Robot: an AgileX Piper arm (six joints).
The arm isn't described. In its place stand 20 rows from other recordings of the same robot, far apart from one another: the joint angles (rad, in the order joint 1, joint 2, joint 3, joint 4, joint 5, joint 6), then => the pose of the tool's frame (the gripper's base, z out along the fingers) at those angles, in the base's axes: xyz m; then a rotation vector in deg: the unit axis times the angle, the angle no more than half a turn.
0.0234 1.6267 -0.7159 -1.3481 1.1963 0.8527 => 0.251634, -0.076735, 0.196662, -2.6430, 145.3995, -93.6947
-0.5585 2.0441 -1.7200 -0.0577 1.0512 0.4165 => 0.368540, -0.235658, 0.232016, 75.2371, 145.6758, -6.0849
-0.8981 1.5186 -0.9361 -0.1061 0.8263 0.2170 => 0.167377, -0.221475, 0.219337, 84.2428, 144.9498, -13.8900
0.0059 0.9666 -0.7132 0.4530 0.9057 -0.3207 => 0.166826, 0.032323, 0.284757, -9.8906, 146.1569, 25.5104
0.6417 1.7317 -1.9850 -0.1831 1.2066 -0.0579 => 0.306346, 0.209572, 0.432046, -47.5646, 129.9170, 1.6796
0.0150 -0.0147 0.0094 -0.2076 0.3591 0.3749 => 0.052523, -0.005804, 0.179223, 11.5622, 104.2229, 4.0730
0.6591 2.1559 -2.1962 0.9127 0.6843 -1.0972 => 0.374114, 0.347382, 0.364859, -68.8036, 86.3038, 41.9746
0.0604 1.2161 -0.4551 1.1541 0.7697 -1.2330 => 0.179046, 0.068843, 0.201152, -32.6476, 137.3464, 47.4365
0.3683 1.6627 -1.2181 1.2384 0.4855 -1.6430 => 0.337750, 0.173367, 0.292402, -60.8134, 101.6636, 24.7140
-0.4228 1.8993 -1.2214 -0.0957 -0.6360 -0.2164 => 0.402404, -0.175392, 0.260364, 3.1117, 88.8182, -30.1481
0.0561 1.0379 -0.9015 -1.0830 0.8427 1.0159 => 0.203287, -0.048682, 0.360714, 27.8216, 112.3561, -36.8104
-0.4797 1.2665 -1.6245 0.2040 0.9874 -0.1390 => 0.225637, -0.100039, 0.486286, 21.3326, 118.2612, -7.2458
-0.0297 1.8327 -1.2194 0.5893 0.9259 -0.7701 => 0.356289, 0.029851, 0.199116, -32.3237, 156.4436, 33.1207
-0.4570 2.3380 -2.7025 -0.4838 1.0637 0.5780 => 0.441628, -0.258389, 0.384649, 59.2506, 105.9759, -29.8710
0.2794 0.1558 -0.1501 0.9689 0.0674 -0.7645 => 0.061964, 0.023033, 0.251228, -5.9209, 88.1993, 24.4394
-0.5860 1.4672 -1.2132 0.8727 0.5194 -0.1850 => 0.296752, -0.155446, 0.346184, 55.6856, 105.0176, 24.4027
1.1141 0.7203 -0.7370 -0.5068 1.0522 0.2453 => 0.083981, 0.083930, 0.322122, -63.4520, 118.8616, -0.6507
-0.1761 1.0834 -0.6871 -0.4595 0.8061 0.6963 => 0.181496, -0.061876, 0.260038, 45.7471, 140.8636, -20.5425
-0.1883 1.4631 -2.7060 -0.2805 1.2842 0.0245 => 0.127158, -0.048830, 0.661668, 18.0856, 85.7254, -22.8591
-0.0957 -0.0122 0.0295 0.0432 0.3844 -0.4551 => 0.052186, -0.003529, 0.169495, -17.9279, 107.2966, -19.1122
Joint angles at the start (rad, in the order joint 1, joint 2, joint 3, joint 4, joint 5, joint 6):
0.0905 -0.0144 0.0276 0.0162 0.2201 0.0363
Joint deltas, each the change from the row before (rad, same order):
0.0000 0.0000 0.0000 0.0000 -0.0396 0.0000
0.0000 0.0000 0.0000 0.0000 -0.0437 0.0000
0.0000 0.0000 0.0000 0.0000 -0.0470 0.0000
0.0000 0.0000 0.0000 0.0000 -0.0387 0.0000
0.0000 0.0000 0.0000 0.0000 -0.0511 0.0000
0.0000 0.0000 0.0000 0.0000 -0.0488 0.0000
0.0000 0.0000 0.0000 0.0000 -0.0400 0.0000
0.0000 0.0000 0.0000 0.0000 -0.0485 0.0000
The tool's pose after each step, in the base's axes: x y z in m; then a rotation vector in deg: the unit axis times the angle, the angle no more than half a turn. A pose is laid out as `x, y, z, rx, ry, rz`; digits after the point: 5 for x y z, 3 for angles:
0.05574, 0.00532, 0.18834, -1.965, 96.148, 6.303
0.05608, 0.00529, 0.19230, -1.884, 93.644, 6.380
0.05625, 0.00524, 0.19657, -1.796, 90.951, 6.460
0.05625, 0.00518, 0.20009, -1.725, 88.734, 6.523
0.05603, 0.00508, 0.20474, -1.631, 85.806, 6.602
0.05560, 0.00497, 0.20916, -1.541, 83.009, 6.675
0.05509, 0.00487, 0.21276, -1.468, 80.717, 6.731
0.05428, 0.00472, 0.21709, -1.380, 77.938, 6.796

